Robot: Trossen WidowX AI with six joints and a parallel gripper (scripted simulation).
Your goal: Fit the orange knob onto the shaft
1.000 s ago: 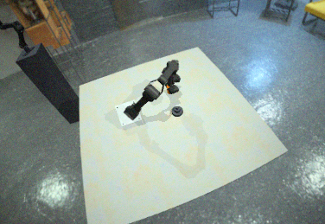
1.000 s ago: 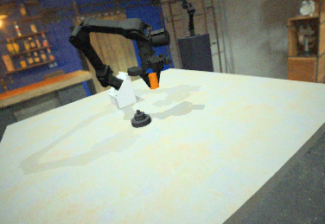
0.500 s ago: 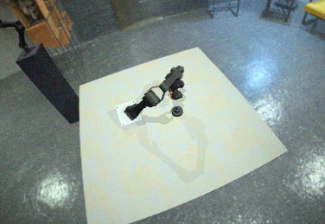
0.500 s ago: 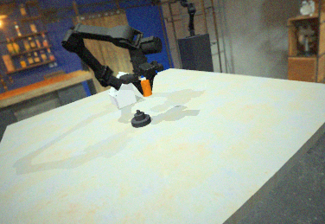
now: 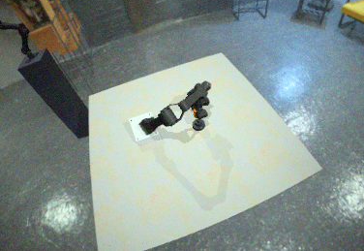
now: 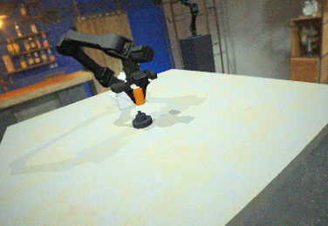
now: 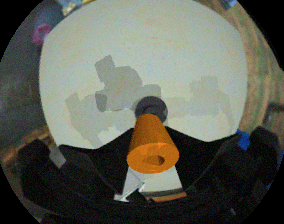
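Right now the dark round pedestal is 1 cm to the right of my gripper tip and 7 cm below it. The rest, counted from my gripper tip: orange knob (2 cm above).
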